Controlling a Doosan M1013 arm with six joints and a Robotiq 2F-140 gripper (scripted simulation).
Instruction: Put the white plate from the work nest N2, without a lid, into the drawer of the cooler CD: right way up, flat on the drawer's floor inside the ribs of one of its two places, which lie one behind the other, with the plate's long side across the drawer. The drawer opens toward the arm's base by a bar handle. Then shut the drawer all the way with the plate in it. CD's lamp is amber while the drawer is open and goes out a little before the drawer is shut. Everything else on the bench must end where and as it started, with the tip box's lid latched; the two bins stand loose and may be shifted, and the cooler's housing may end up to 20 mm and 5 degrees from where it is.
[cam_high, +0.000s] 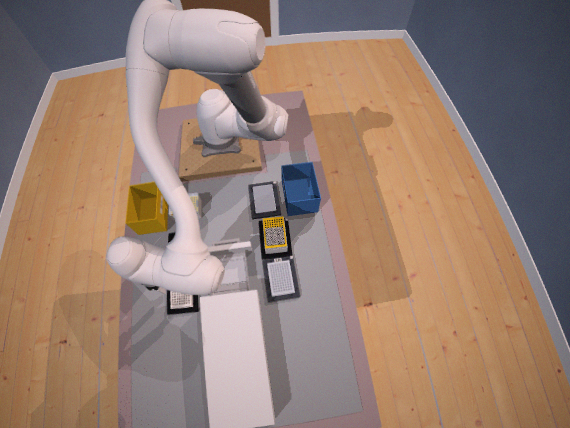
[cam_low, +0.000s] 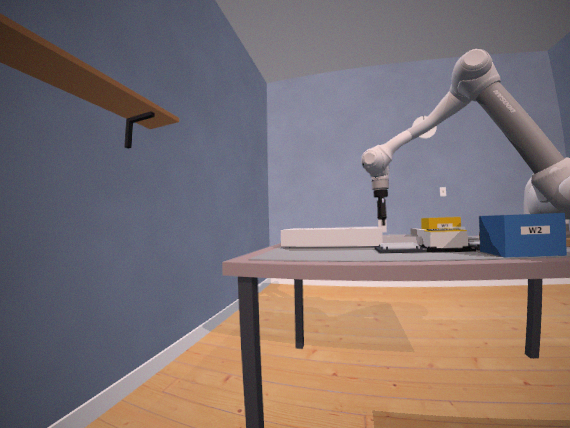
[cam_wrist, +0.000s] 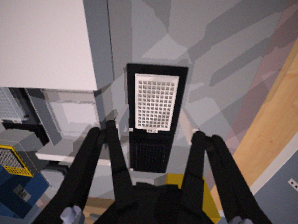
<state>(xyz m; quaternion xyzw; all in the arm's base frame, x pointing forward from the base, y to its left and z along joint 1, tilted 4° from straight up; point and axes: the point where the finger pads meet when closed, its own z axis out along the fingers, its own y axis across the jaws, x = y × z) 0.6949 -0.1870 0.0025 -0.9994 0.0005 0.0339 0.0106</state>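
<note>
The white plate is 60 mm below my hand. From my hand the other things lie so: drawer: 20 mm behind, 190 mm to the left, 50 mm below; then black plate: 170 mm behind, 60 mm below; then black nest N2: 70 mm below.
</note>
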